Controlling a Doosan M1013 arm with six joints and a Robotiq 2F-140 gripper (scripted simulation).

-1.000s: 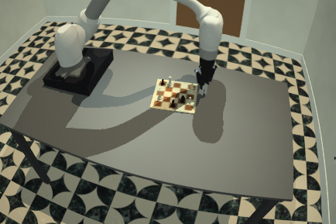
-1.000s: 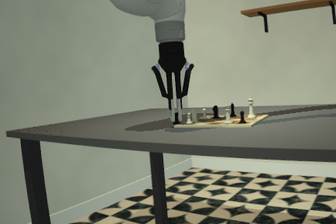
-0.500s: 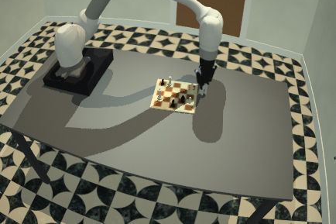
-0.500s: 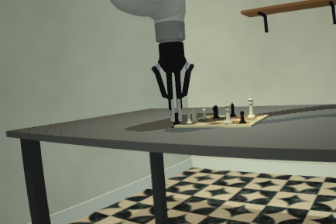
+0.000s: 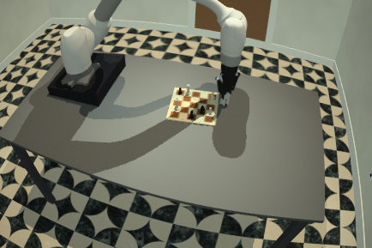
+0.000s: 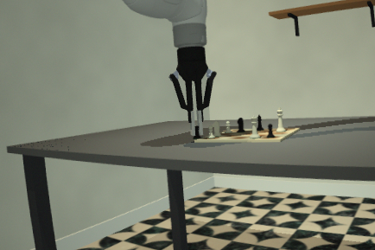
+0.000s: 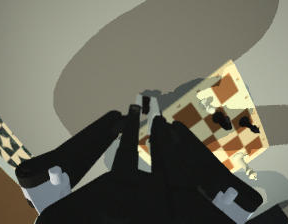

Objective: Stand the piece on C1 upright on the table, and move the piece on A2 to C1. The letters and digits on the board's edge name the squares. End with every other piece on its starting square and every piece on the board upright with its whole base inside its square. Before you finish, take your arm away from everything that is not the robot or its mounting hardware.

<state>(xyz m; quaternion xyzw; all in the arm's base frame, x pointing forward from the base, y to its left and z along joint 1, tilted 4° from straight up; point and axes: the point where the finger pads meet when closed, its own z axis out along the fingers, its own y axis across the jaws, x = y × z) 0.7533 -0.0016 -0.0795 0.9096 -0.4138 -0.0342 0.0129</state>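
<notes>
Right now my hand is 14 cm past the chessboard, 4 cm to the left of it and 4 cm above it.
</notes>
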